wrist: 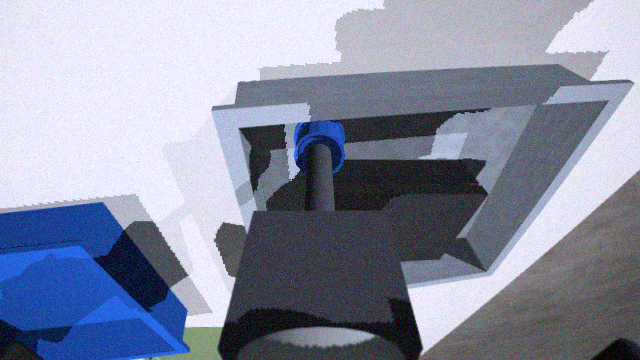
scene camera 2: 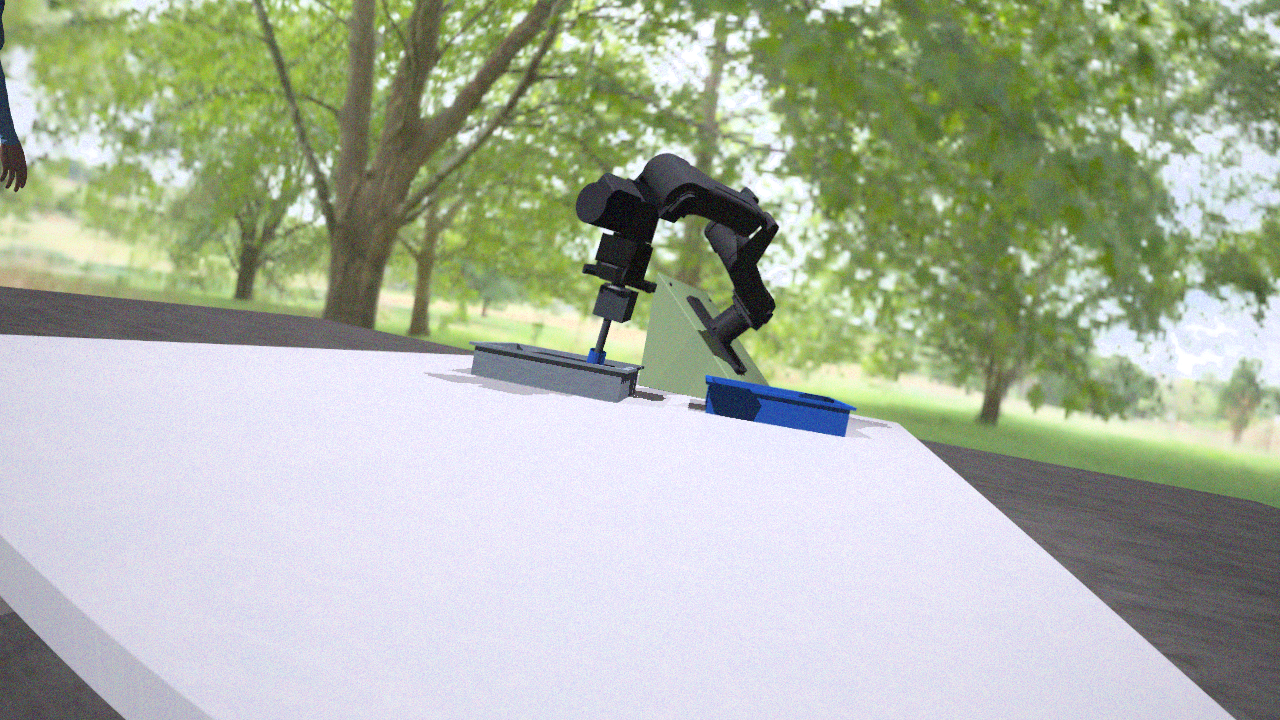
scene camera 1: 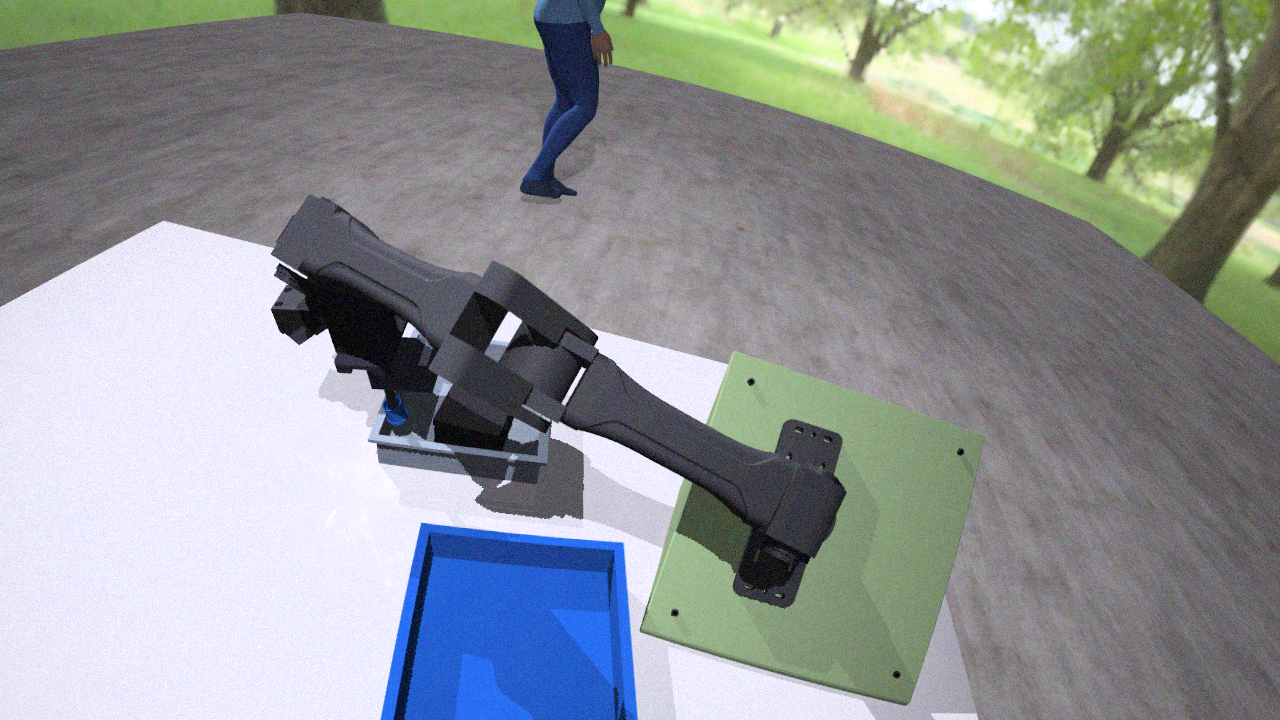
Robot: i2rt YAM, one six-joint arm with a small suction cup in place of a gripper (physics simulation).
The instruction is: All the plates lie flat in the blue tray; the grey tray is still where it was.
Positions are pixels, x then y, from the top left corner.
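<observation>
Suction cup point(scene camera 2: 593, 357), 0.93 m from the lens. Grey tray point(scene camera 2: 512, 362), 0.96 m from the lens.
</observation>
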